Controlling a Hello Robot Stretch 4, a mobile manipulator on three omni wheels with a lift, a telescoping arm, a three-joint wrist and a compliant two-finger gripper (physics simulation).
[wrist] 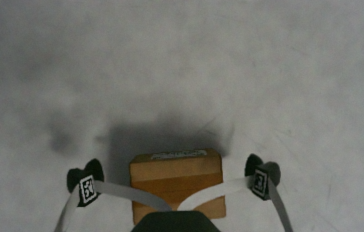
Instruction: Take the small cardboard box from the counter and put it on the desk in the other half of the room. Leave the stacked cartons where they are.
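Frame: origin at the robot's base, x down, y ahead, z right, level; metres.
Where they show: hand, tool point: (175, 173).
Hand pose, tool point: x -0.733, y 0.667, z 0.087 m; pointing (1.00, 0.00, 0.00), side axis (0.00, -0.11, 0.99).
After its pixels a point has its place.
The small cardboard box (176, 175) {x -0.743, y 0.668, z 0.089 m} is at the lower middle of the wrist view, brown with a darker band and a printed label along its far edge. It rests on a grey surface (200, 70) {x -0.693, y 0.772, z 0.131 m}. My gripper (174, 175) {x -0.733, y 0.667, z 0.087 m} is open, with one dark fingertip on each side of the box and a gap between each fingertip and the box. The gripper's palm and the light finger strips hide the near part of the box. The stacked cartons do not show in this view.
The mottled grey surface fills the view around the box. A dark shadow lies behind the box and to its left, and a fainter one lies farther left.
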